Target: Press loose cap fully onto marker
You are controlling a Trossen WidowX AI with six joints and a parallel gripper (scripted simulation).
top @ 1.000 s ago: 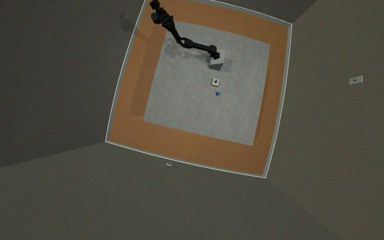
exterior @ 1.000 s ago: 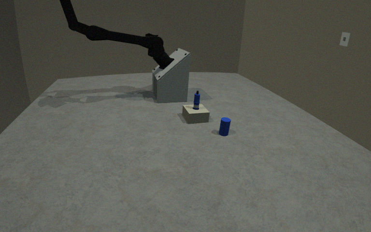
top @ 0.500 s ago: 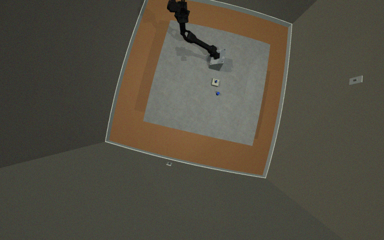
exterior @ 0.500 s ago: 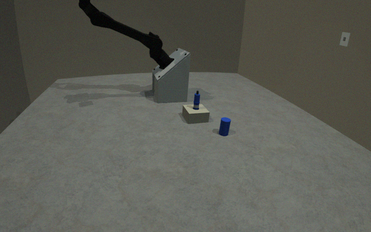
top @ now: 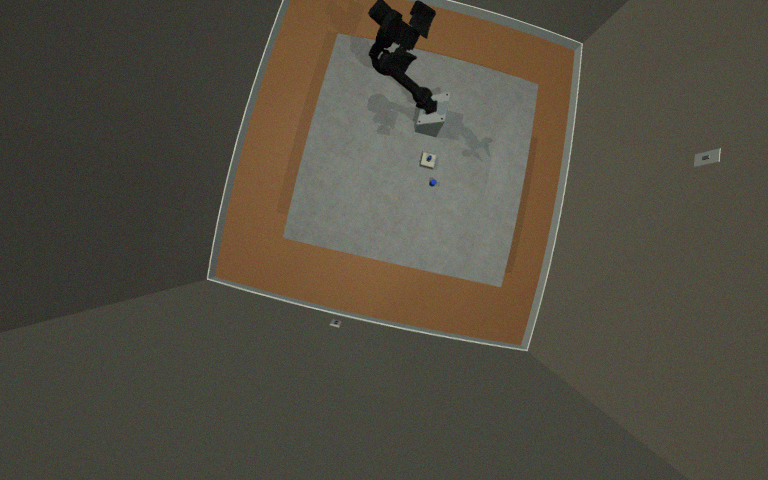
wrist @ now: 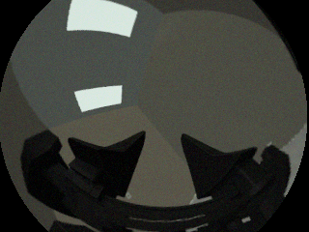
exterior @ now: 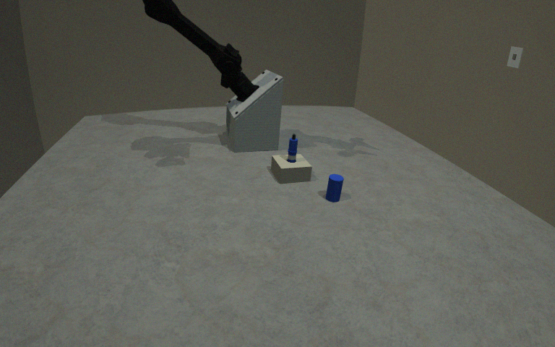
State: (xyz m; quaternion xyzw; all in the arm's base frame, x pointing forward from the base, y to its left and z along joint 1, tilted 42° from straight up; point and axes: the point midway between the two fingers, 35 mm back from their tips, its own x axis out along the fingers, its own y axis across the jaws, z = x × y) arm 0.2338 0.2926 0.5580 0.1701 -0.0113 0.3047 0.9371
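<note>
The blue cap is 77 cm below my gripper tip, 21 cm to the left of it and 18 cm ahead of it. Round my gripper tip: beige holder block (78 cm below, 17 cm to the left, 6 cm ahead).
</note>
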